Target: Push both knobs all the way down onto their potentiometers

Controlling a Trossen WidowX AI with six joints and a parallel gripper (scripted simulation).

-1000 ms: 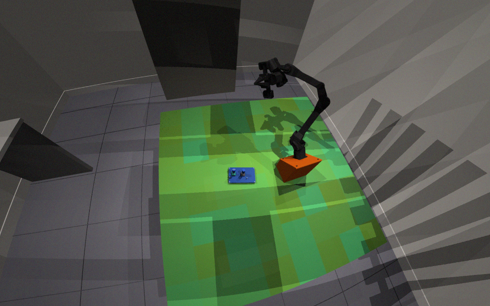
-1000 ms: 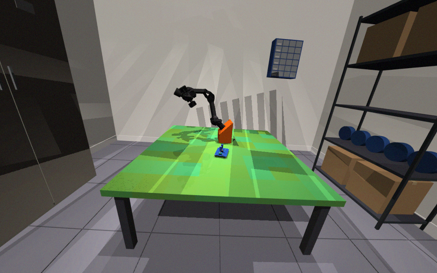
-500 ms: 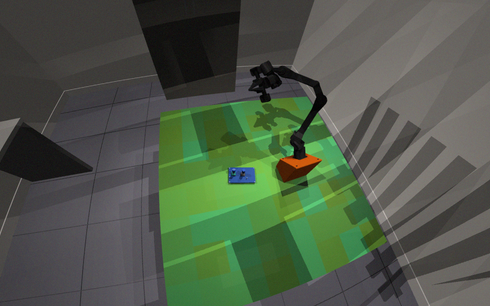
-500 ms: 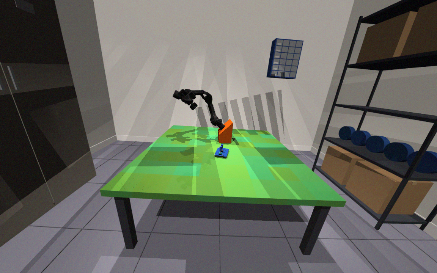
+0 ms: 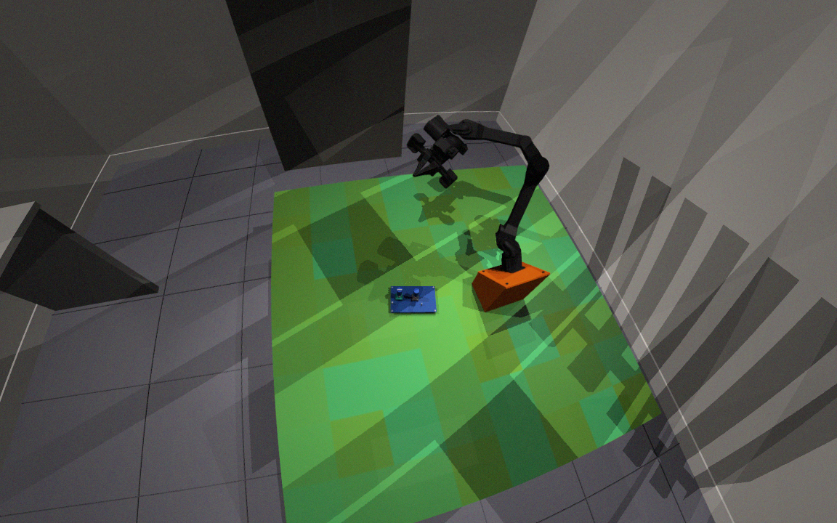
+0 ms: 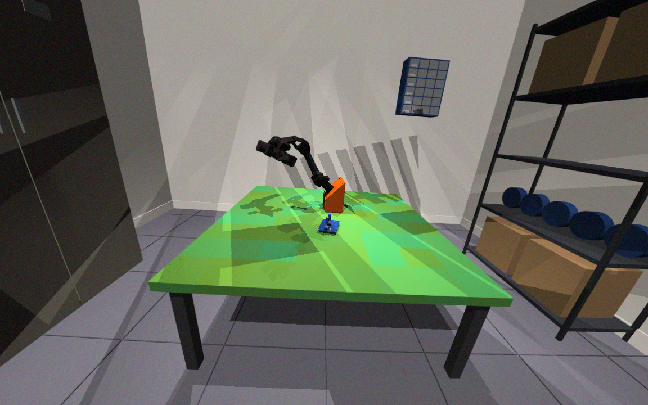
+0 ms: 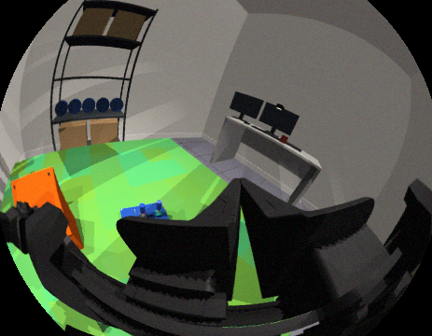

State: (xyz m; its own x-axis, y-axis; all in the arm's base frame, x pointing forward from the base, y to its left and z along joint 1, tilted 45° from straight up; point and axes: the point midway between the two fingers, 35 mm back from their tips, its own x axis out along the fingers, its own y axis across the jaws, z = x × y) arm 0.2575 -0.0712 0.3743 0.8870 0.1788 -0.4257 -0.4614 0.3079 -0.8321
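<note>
Right now my gripper tip is 6 cm short of the blue knob, 23 cm to the right of it and 30 cm above it.
</note>
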